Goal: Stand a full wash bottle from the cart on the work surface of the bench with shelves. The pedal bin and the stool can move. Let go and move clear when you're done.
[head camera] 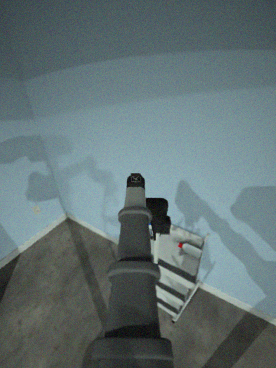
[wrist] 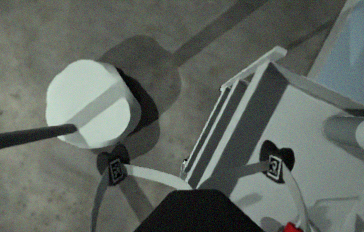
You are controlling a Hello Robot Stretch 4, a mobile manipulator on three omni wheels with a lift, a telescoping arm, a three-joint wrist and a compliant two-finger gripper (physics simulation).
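Places are measured from the robot's base along level axes (x left, y back, z up), in metres.
Pixels of known places: hand, its tool point: (head camera: 153, 252) (wrist: 193, 158).
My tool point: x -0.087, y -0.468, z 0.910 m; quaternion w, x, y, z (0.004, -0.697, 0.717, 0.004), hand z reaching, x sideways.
Ahead of a thing's pixels: the offset from my tool point to its top centre. "spot": to the spot under its first point.
The white cart (head camera: 170, 257) (wrist: 300, 125) stands by the wall with its shelves showing on one side. A wash bottle with a red cap @(dx -0.268, dy -0.183, dz -0.200 m) (head camera: 191, 250) (wrist: 292, 228) lies on its side on the top tray; in the wrist view its cap shows at the bottom edge. Another bottle @(spot: dx -0.009, dy -0.287, dz -0.200 m) (wrist: 345, 131) stands at the right edge of the wrist view, cut off; a bit of blue cap (head camera: 151, 226) shows beside the arm in the head view. My gripper (wrist: 195, 166) is open and empty above the cart's shelved side, apart from both bottles. The bench does not show.
A white round thing with a dark pole (wrist: 90, 105), which looks like my own base and mast, is at the left of the wrist view. My arm (head camera: 134, 240) reaches toward the blue wall (head camera: 150, 135) and hides part of the cart. The bin and stool cannot be made out.
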